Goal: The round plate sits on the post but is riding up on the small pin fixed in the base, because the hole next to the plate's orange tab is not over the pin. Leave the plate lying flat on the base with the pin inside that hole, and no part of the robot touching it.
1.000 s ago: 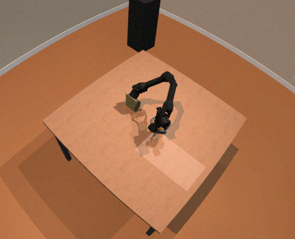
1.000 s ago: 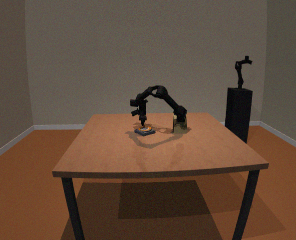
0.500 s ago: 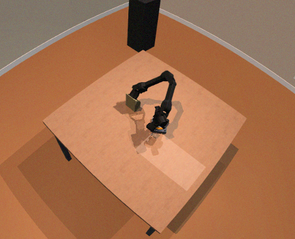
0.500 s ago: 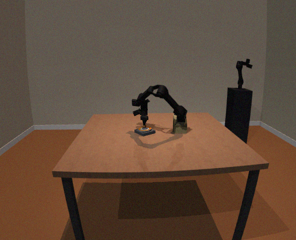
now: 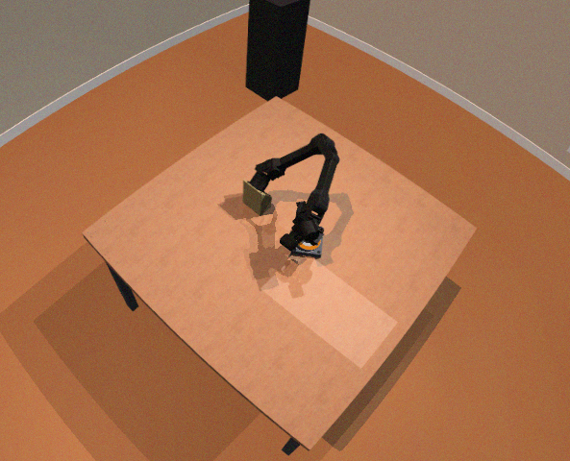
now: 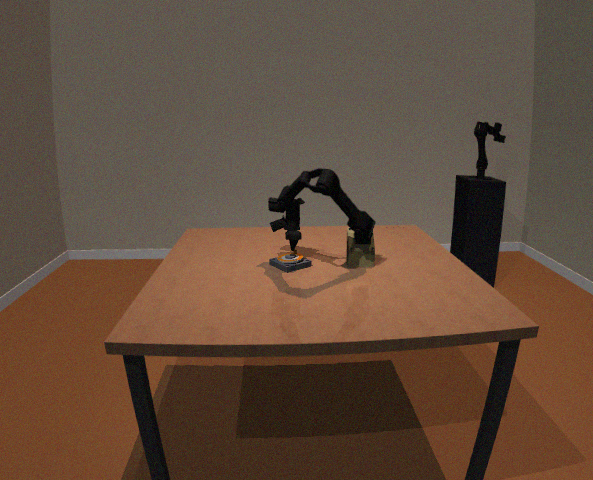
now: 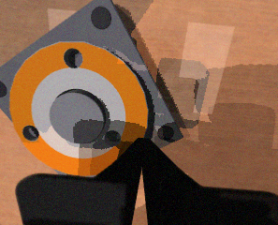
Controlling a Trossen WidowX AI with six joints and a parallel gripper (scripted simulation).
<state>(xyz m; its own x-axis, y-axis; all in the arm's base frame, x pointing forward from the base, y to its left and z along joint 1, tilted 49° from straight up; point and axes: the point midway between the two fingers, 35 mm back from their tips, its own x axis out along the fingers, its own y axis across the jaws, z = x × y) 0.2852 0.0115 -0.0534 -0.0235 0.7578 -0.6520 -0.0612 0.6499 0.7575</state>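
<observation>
Now: the round plate 30 mm to the left of my gripper tip and 10 mm below it. From my gripper tip the other things lie so: base (10 mm ahead, 50 mm to the left, 20 mm below).
</observation>
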